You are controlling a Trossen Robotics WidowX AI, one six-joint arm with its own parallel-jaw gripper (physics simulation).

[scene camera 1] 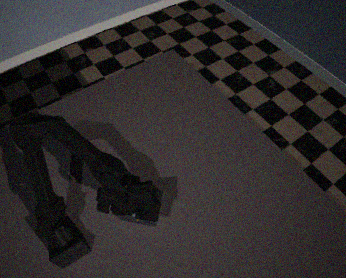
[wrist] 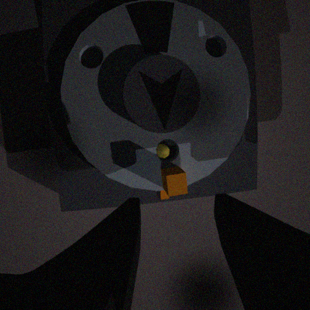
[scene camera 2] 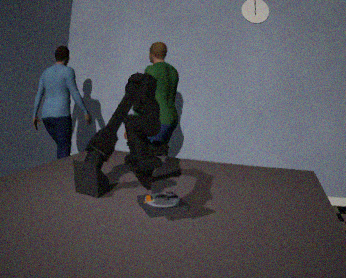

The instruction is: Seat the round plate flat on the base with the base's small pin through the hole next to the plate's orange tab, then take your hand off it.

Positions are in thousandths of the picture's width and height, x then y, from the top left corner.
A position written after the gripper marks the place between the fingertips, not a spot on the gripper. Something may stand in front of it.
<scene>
In view: the gripper (scene camera 2: 426, 678), a round grey plate (wrist: 298, 347) and a dark square base (wrist: 263, 602).
The gripper is seen too in scene camera 1 (scene camera 1: 395, 764) and in the wrist view (wrist: 573, 663).
</scene>
